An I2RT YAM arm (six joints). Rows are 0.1 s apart.
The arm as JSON. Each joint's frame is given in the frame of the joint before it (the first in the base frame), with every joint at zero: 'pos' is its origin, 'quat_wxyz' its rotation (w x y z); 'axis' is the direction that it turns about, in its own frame. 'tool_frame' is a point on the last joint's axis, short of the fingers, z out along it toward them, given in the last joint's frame.
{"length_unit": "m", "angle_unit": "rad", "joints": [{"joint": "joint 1", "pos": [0.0, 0.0, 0.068], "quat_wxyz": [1.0, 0.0, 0.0, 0.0], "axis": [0.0, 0.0, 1.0]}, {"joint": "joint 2", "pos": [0.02, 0.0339, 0.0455], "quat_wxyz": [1.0, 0.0, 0.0, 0.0], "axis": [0.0, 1.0, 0.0]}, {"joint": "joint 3", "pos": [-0.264, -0.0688, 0.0], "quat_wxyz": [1.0, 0.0, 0.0, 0.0], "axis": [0.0, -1.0, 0.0]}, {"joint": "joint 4", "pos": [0.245, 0.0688, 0.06], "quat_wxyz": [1.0, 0.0, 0.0, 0.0], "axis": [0.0, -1.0, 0.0]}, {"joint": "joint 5", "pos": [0.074, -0.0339, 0.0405], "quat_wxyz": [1.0, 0.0, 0.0, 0.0], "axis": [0.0, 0.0, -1.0]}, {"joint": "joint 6", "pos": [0.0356, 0.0, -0.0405], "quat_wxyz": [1.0, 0.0, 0.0, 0.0], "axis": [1.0, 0.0, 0.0]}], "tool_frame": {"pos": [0.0, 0.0, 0.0], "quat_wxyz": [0.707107, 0.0, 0.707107, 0.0]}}
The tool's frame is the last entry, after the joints.
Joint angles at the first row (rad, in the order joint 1, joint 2, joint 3, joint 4, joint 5, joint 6):
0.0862 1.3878 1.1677 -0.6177 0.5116 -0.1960
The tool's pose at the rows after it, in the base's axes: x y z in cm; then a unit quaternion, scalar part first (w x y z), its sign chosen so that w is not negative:
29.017 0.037 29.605 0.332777 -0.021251 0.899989 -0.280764
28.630 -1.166 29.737 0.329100 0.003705 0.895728 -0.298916
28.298 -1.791 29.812 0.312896 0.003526 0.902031 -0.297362
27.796 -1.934 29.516 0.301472 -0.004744 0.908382 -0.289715
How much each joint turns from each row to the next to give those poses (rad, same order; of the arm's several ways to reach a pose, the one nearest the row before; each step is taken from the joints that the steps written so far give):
-0.0198 -0.0215 -0.0401 0.0344 0.0478 -0.0096
-0.0382 -0.0154 -0.0109 0.0042 0.0281 0.0024
-0.0234 -0.0036 0.0092 -0.0417 -0.0154 -0.0075
-0.0075 -0.0124 -0.0132 -0.0242 -0.0229 -0.0086

